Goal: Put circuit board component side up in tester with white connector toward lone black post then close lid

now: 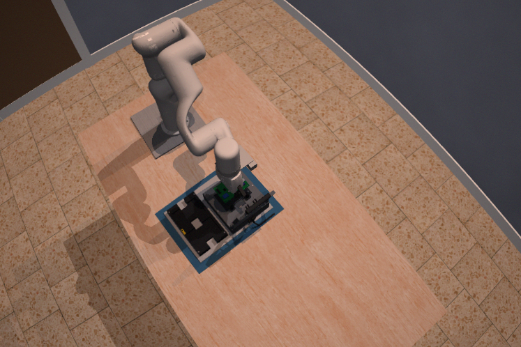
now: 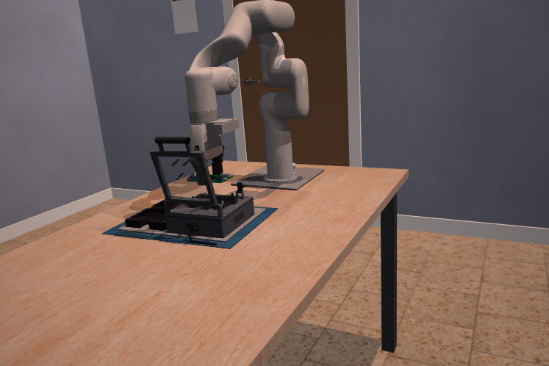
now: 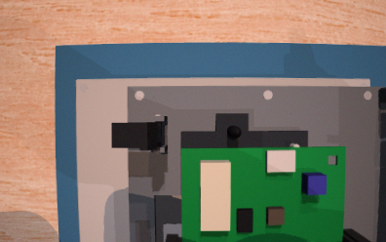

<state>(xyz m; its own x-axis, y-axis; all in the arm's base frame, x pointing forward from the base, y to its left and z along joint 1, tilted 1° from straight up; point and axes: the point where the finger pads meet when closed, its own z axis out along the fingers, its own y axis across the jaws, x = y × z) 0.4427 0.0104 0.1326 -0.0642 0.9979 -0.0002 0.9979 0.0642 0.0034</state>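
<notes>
The tester lid lies 13 cm ahead of my hand, 5 cm above it and 1 cm to the left of it. The rest, counted from my hand: green circuit board: right at my hand.
</notes>
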